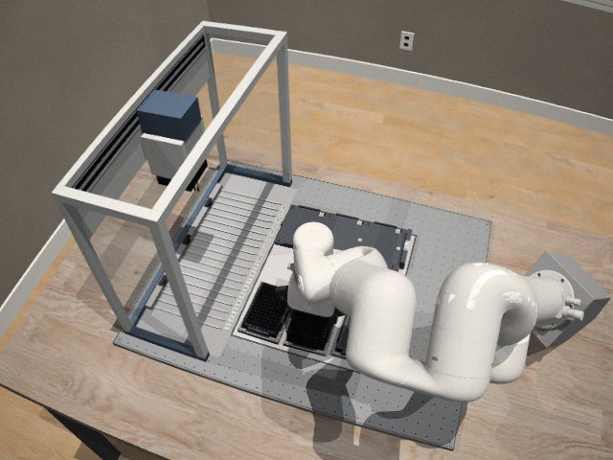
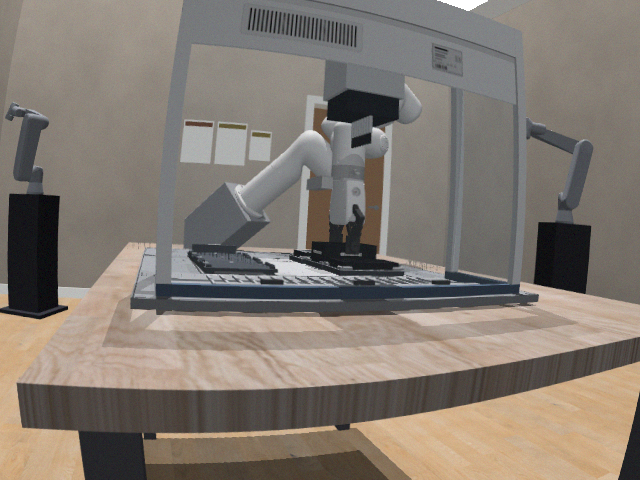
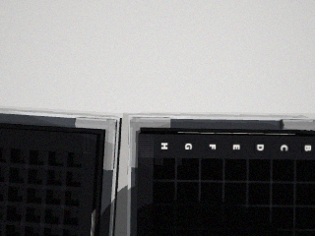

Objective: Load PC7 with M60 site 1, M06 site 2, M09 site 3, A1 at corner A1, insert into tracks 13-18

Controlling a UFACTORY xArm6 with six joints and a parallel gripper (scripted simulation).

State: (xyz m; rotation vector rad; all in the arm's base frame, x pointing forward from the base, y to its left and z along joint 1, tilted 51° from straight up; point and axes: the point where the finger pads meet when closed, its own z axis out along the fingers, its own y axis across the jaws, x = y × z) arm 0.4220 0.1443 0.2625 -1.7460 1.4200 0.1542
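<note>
My hand is 4 cm above the nest S2. The rest, counted from my hand: plate carrier PC7: 10 cm ahead, 25 cm to the right, 3 cm below.
</note>
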